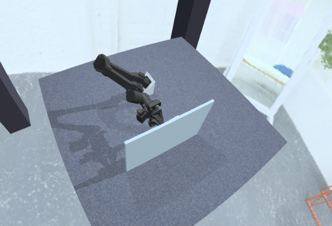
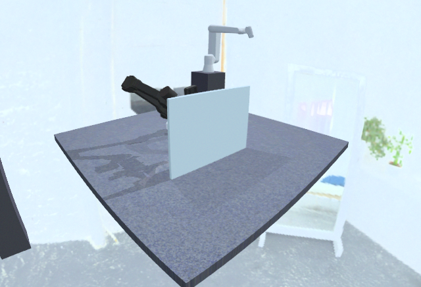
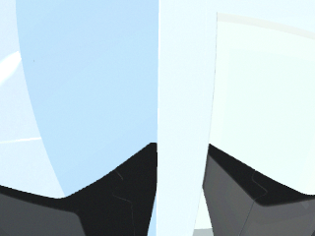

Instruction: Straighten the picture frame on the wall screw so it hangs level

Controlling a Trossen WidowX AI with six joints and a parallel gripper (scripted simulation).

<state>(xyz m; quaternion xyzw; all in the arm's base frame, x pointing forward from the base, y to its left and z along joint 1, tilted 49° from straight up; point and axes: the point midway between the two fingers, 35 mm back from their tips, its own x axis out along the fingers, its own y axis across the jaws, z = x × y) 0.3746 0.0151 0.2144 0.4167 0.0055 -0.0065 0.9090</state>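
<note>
The picture frame lies 1 cm ahead of my gripper tip, 1 cm to the left of it and 5 cm below it. The rest, counted from my gripper tip: wall panel (2 cm ahead, 2 cm to the left, 7 cm below).
</note>
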